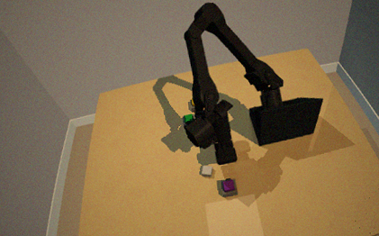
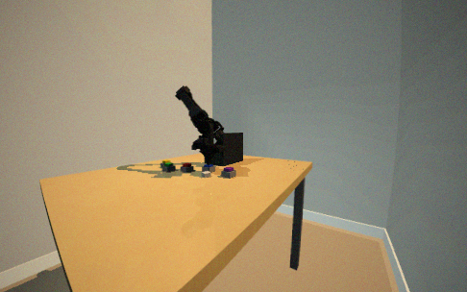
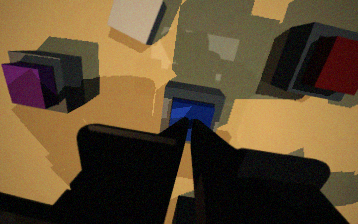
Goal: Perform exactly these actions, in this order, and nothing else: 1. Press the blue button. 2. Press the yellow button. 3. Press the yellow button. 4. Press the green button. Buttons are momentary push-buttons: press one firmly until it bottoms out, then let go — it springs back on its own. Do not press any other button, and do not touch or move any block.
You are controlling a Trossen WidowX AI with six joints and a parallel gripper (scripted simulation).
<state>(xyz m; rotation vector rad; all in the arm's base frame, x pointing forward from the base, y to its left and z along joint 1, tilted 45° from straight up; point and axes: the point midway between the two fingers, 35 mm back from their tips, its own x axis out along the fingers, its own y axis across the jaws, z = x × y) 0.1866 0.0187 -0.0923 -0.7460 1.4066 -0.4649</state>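
Right now my gripper tip is 10 mm above the blue button. Round my gripper tip: purple button: 10 mm behind, 130 mm to the left; then red button: 70 mm ahead, 80 mm to the right; then green button: 130 mm ahead, 160 mm to the right.
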